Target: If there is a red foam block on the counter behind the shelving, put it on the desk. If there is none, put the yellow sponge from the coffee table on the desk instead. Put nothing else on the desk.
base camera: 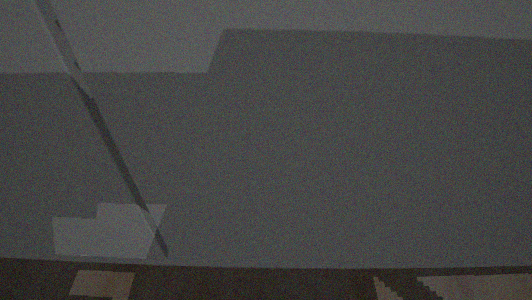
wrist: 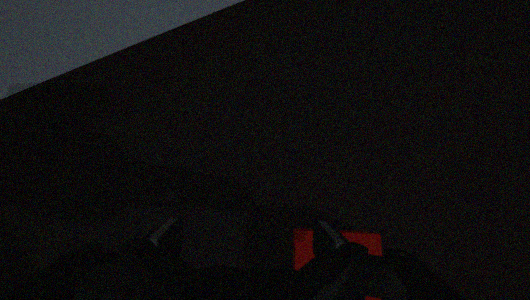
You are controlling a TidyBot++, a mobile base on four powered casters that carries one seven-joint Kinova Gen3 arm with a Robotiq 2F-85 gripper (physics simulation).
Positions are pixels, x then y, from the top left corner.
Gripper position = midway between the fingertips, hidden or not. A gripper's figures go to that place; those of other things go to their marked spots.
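A counter (wrist: 245,126) is there in the wrist view, 25 cm from the lens. My gripper (wrist: 248,234) is 16 cm from the lens.
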